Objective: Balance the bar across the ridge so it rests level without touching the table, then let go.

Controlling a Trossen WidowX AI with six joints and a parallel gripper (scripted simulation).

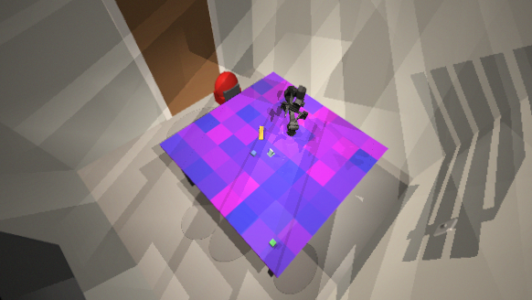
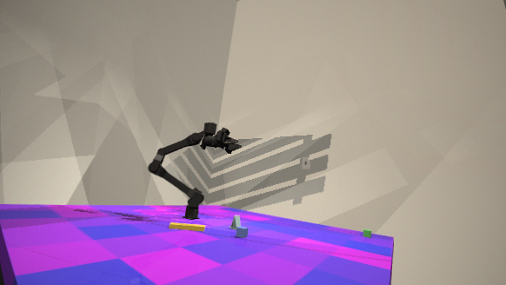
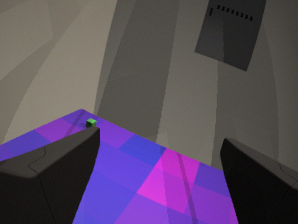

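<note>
Right now the yellow bar is 390 mm below my gripper tip and 260 mm to the right of it. Round my gripper tip: green cube (550 mm ahead, 410 mm to the left, 390 mm below); then light blue cube (390 mm below, 190 mm ahead, 150 mm to the right).
</note>
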